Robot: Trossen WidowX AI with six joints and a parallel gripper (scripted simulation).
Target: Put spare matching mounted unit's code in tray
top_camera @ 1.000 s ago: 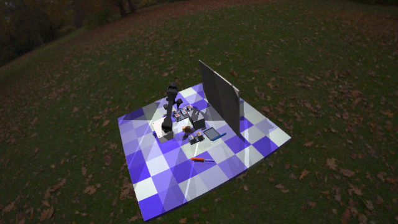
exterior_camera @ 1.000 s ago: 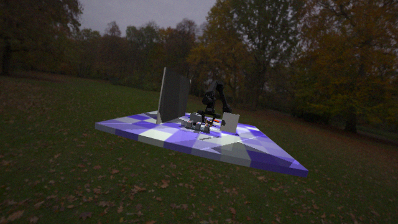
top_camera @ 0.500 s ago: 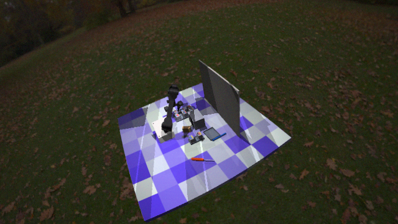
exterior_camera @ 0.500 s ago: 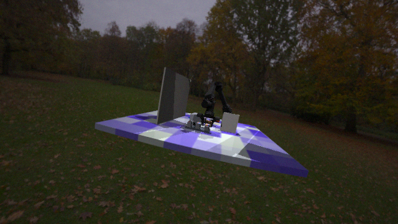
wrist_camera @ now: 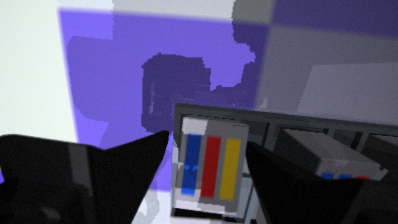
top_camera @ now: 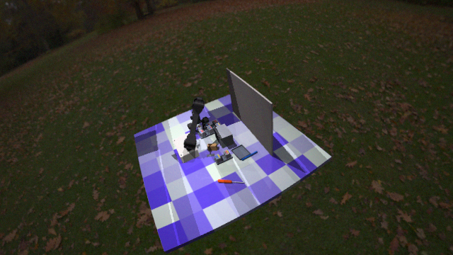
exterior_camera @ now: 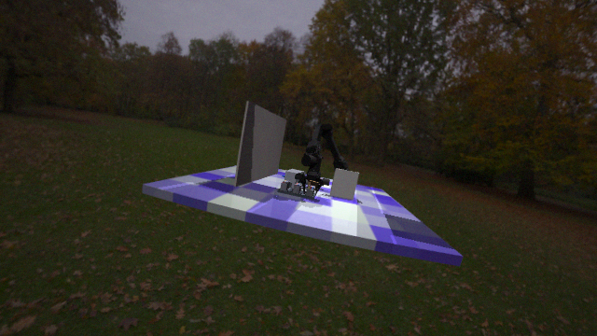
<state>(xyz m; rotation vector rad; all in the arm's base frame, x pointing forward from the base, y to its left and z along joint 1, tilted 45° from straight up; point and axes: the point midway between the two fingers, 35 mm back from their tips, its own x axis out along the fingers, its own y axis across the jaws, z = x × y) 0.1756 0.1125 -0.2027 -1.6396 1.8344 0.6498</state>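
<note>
My gripper tip is 130 mm short of the dark tray, 430 mm to the left of it and 20 mm above it. Also, from my gripper tip: brown block: 20 mm behind, 260 mm to the right, 10 mm above; then grey spare: 30 mm above; then grey boxy unit: 110 mm ahead, 220 mm to the right, 30 mm above.
</note>
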